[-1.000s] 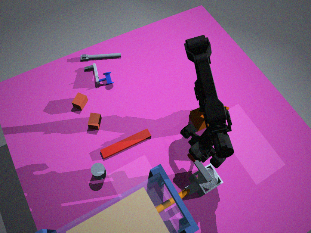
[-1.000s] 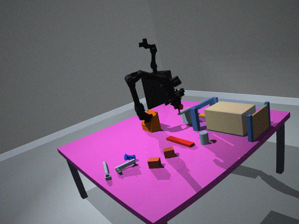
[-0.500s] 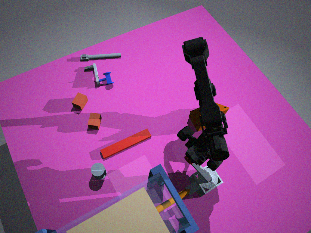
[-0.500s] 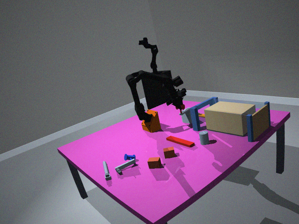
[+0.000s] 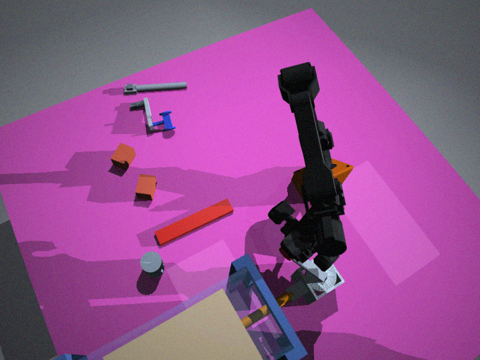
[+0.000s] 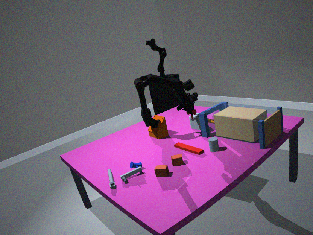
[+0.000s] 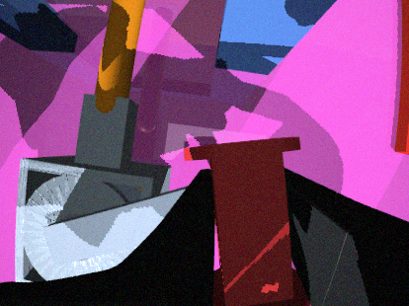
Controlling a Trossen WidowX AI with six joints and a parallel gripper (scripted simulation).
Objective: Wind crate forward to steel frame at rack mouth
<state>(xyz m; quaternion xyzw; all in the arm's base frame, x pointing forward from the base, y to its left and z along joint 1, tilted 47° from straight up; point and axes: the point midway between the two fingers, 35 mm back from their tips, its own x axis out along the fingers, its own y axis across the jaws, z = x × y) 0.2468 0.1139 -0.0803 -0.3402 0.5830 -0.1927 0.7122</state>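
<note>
The winch handle is 30 mm behind my gripper tip, 30 mm to the left of it and 30 mm below it. The rest, counted from my gripper tip: red knob: 20 mm behind; then blue steel frame: 110 mm ahead, 80 mm to the left, 30 mm below; then grey winch: 60 mm behind, 90 mm to the left, 100 mm below.
</note>
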